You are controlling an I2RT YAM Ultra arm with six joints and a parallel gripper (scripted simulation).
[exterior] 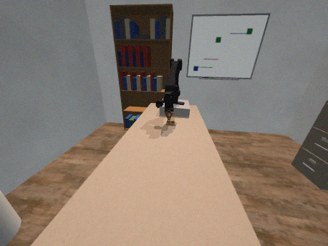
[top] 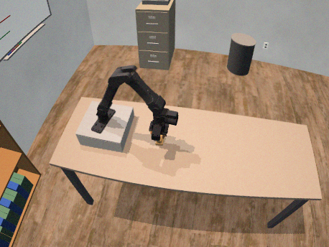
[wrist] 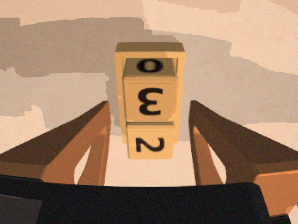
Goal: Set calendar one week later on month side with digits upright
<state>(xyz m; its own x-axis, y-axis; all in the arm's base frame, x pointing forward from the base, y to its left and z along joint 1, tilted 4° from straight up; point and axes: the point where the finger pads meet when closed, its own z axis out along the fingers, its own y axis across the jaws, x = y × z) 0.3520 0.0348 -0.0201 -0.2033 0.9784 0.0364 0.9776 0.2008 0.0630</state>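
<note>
The wooden digit cube lies 3 cm below my hand. The rest, counted from my hand: calendar tray: 5 cm below, 2 cm to the left.
</note>
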